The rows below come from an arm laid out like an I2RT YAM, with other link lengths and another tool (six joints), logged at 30 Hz.
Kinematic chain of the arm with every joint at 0, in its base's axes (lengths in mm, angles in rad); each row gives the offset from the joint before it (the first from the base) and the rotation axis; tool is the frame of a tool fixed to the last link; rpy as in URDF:
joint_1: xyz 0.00 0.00 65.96 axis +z
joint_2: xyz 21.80 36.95 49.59 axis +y
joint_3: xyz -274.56 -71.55 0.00 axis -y
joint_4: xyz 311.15 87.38 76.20 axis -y
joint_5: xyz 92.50 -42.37 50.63 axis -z
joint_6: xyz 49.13 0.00 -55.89 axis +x
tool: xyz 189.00 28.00 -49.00 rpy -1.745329 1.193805 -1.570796
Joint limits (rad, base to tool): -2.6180..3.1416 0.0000..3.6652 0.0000..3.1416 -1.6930..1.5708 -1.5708..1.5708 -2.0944..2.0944
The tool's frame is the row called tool.
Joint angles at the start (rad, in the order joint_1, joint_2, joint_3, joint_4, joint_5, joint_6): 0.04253, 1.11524, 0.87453, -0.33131, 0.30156, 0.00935
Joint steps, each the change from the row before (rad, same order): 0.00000, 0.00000, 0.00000, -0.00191, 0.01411, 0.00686; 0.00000, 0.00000, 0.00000, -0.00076, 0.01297, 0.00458; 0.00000, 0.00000, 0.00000, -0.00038, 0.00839, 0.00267; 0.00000, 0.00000, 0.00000, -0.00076, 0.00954, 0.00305; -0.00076, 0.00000, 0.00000, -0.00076, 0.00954, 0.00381; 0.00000, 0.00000, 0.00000, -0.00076, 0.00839, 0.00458; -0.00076, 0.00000, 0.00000, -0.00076, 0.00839, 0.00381; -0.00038, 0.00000, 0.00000, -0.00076, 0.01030, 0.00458
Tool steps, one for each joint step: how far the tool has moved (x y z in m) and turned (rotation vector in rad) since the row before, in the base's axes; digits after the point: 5 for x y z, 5 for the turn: -0.00064, -0.00304, -0.00002, -0.00215, -0.00027, -0.01540; -0.00044, -0.00286, 0.00022, -0.00337, -0.00083, -0.01325; -0.00028, -0.00186, 0.00018, -0.00242, -0.00060, -0.00841; -0.00041, -0.00211, 0.00013, -0.00277, -0.00038, -0.00957; -0.00042, -0.00243, 0.00016, -0.00217, -0.00064, -0.01071; -0.00035, -0.00177, 0.00014, -0.00095, -0.00090, -0.00937; -0.00041, -0.00216, 0.00014, -0.00158, -0.00068, -0.00973; -0.00047, -0.00239, 0.00022, -0.00203, -0.00101, -0.01133
